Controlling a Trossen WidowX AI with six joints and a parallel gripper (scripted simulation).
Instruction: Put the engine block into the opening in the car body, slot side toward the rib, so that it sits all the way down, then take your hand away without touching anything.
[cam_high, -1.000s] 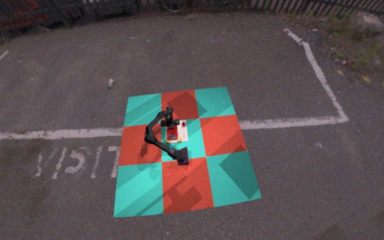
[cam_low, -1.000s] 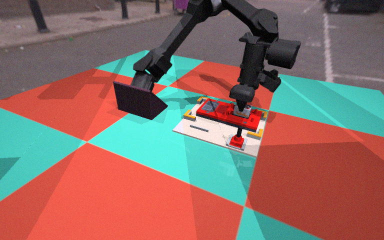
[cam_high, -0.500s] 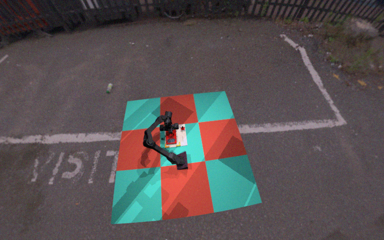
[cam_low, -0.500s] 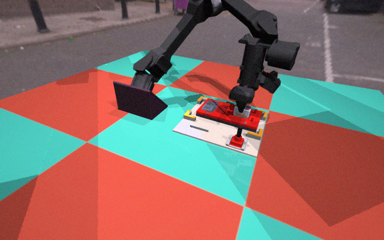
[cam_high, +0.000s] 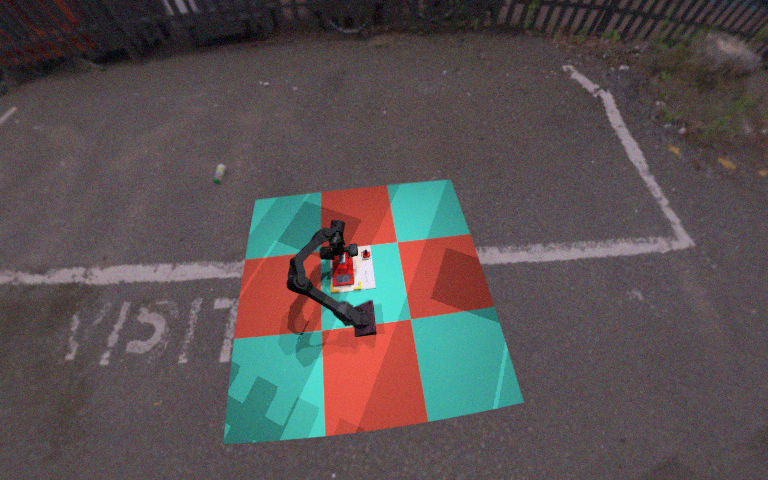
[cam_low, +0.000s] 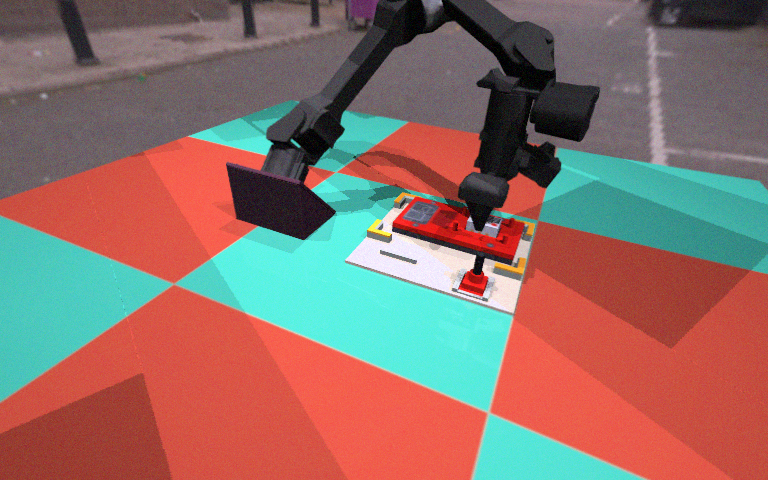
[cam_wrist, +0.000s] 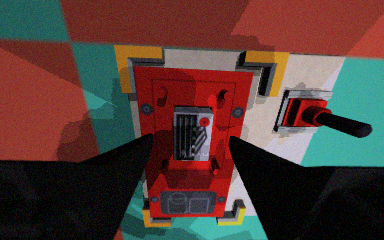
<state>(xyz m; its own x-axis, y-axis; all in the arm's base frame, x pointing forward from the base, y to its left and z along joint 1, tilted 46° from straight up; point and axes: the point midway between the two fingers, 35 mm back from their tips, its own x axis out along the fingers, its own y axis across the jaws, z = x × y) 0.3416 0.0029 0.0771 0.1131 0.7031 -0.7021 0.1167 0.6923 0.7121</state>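
The grey engine block lies 20 mm below my gripper tip.
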